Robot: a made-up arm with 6 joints. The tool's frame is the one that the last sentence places.
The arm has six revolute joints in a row. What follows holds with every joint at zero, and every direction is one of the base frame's.
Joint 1 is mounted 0.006 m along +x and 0.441 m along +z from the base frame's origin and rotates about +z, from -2.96 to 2.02 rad.
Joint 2 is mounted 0.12 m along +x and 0.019 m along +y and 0.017 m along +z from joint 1 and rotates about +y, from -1.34 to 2.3 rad.
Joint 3 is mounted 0.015 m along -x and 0.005 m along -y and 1.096 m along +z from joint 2 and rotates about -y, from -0.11 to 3.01 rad.
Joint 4 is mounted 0.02 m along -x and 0.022 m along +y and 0.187 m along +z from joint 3 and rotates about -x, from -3.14 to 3.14 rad.
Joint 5 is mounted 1.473 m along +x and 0.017 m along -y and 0.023 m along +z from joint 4 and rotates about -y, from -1 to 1.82 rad.
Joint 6 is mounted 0.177 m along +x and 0.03 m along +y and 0.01 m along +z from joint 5 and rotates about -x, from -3.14 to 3.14 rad.
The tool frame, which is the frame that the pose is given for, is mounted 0.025 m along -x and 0.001 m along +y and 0.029 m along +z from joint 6; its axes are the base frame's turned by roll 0.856, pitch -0.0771 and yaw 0.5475 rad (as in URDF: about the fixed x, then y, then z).
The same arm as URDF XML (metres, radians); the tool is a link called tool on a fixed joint. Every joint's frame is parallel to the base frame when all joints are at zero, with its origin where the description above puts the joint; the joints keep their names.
<robot name="arm">
  <joint name="joint 1" type="revolute">
    <parent link="base_link"/>
    <child link="link1"/>
    <origin xyz="0.006 0 0.441"/>
    <axis xyz="0 0 1"/>
    <limit lower="-2.96" upper="2.02"/>
  </joint>
  <joint name="joint 2" type="revolute">
    <parent link="link1"/>
    <child link="link2"/>
    <origin xyz="0.12 0.019 0.017"/>
    <axis xyz="0 1 0"/>
    <limit lower="-1.34" upper="2.3"/>
  </joint>
  <joint name="joint 3" type="revolute">
    <parent link="link2"/>
    <child link="link3"/>
    <origin xyz="-0.015 -0.005 1.096"/>
    <axis xyz="0 -1 0"/>
    <limit lower="-0.11" upper="3.01"/>
  </joint>
  <joint name="joint 4" type="revolute">
    <parent link="link3"/>
    <child link="link4"/>
    <origin xyz="-0.02 0.022 0.187"/>
    <axis xyz="-1 0 0"/>
    <limit lower="-3.14" upper="3.14"/>
  </joint>
  <joint name="joint 5" type="revolute">
    <parent link="link4"/>
    <child link="link5"/>
    <origin xyz="1.473 -0.017 0.023"/>
    <axis xyz="0 -1 0"/>
    <limit lower="-1" upper="1.82"/>
  </joint>
  <joint name="joint 6" type="revolute">
    <parent link="link5"/>
    <child link="link6"/>
    <origin xyz="0.177 0.03 0.01"/>
    <axis xyz="-1 0 0"/>
    <limit lower="-3.14" upper="3.14"/>
  </joint>
  <joint name="tool_fixed" type="fixed">
    <parent link="link6"/>
    <child link="tool"/>
    <origin xyz="-0.025 0.001 0.029" rpy="0.856 -0.0771 0.5475"/>
  </joint>
  <link name="base_link"/>
  <link name="link1"/>
  <link name="link2"/>
  <link name="link3"/>
  <link name="link4"/>
  <link name="link5"/>
  <link name="link6"/>
  <link name="tool"/>
</robot>

